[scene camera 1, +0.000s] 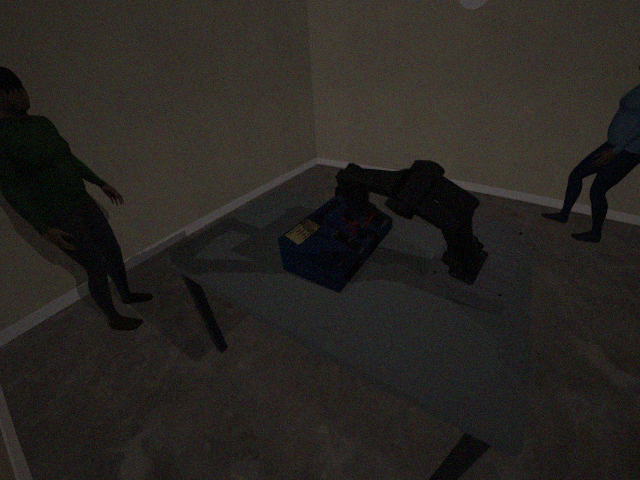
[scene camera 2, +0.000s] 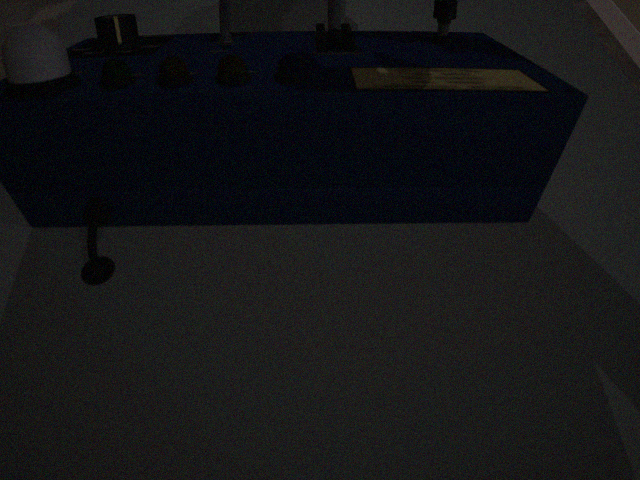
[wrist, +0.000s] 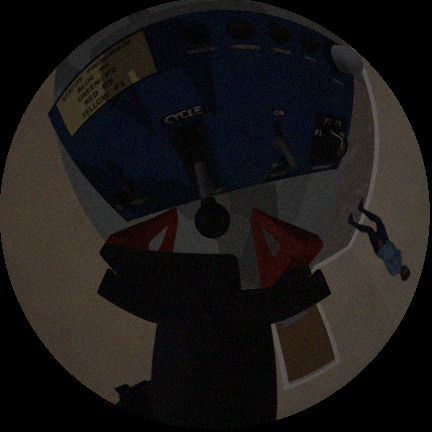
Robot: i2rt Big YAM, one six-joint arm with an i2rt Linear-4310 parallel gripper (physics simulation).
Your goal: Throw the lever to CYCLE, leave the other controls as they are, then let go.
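Frame: origin at the arm's base, x up, y right, z ahead, level; centimetres.
Seen in the pictures: gripper, fingertip midpoint: (scene camera 1: 359, 229) (wrist: 213, 212); arm's base at its link origin: (scene camera 1: 467, 264).
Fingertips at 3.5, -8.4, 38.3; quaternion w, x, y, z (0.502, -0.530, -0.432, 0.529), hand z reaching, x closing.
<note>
Pixels of each thing's top centre, then the offset from my fingertips to it, as dx, dy, dz. "spot": a spot on its surface instead.
- CYCLE label at a spot on its surface: (wrist: 184, 114) spot: -4.8, -1.8, +10.4
- toggle switch at its top centre: (wrist: 295, 156) -2.9, +10.9, +4.6
- rotary selector at its top centre: (scene camera 2: 111, 12) (wrist: 344, 146) -3.1, +22.7, +7.2
- yellow status card at its top centre: (scene camera 2: 447, 65) (wrist: 87, 82) (scene camera 1: 303, 228) -0.4, -11.6, +18.6
- pale dome at a spot on its surface: (scene camera 2: 36, 54) spot: +2.1, +20.1, +24.1
- black-tipped control at a spot on its surface: (scene camera 2: 444, 9) spot: -3.2, -12.7, +2.8
The blue control box (scene camera 1: 310, 263) (scene camera 2: 289, 155) (wrist: 240, 90) stands on the table. Its lever (scene camera 2: 336, 10) (wrist: 201, 180) has a grey shaft and a round black knob, rising from a dark slot. The CYCLE label (wrist: 184, 114) is at the far end of that slot in the wrist view; the lever's exact lean is hard to tell. My gripper (scene camera 1: 359, 223) (wrist: 213, 212) is open, its red fingers standing apart on either side of the black knob, with a gap to each side. The toggle switch (scene camera 2: 224, 20) (wrist: 286, 150) and the rotary selector (scene camera 2: 116, 29) (wrist: 341, 146) are on the same panel.
A yellow status card (scene camera 1: 302, 231) (scene camera 2: 444, 80) (wrist: 107, 82), a pale dome (scene camera 2: 36, 54) (wrist: 347, 59) and several dark round lamps (wrist: 240, 29) are on the box. A black-tipped control (scene camera 2: 444, 9) stands near its other end. Two people stand beyond the glass table (scene camera 1: 361, 330).
</note>
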